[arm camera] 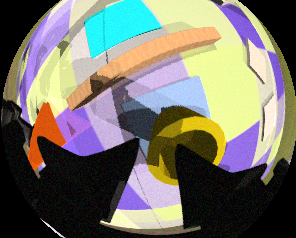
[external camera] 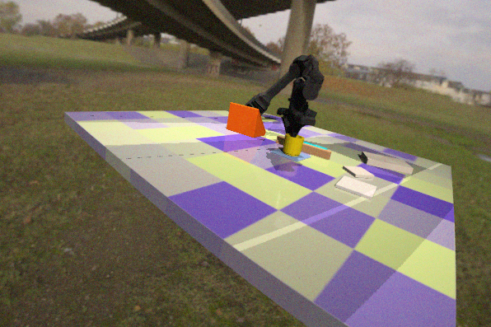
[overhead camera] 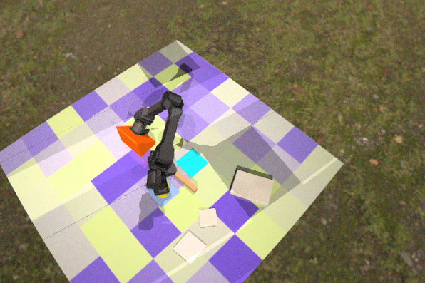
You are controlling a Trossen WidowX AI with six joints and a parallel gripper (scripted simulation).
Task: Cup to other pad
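Right now the cyan pad is 10 mm behind my gripper tip, 190 mm to the left of it and 60 mm below it. The rest, counted from my gripper tip: wooden stick 10 mm ahead, 90 mm to the left, 50 mm below.
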